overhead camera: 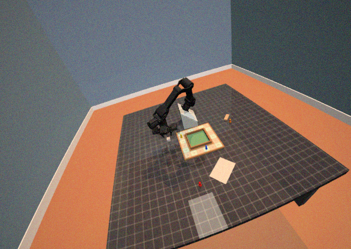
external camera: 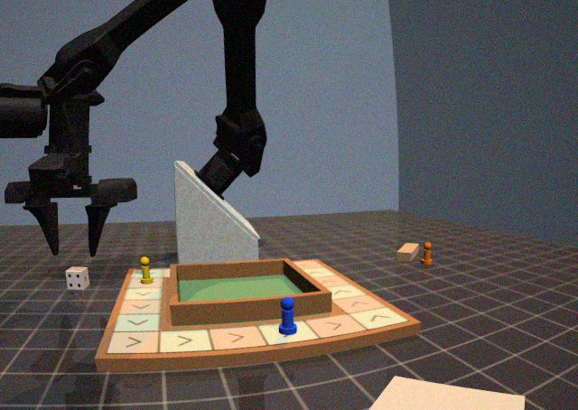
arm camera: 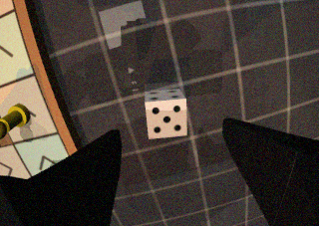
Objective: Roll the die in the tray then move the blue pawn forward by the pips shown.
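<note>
Now: the die 3 cm below my gripper tip. From my gripper tip the other things lie so: blue pawn: 24 cm to the left, 21 cm ahead, 2 cm below; then yellow pawn: 10 cm to the left, 2 cm below, 2 cm ahead; then green tray: 21 cm to the left, 10 cm ahead, 4 cm below.
</note>
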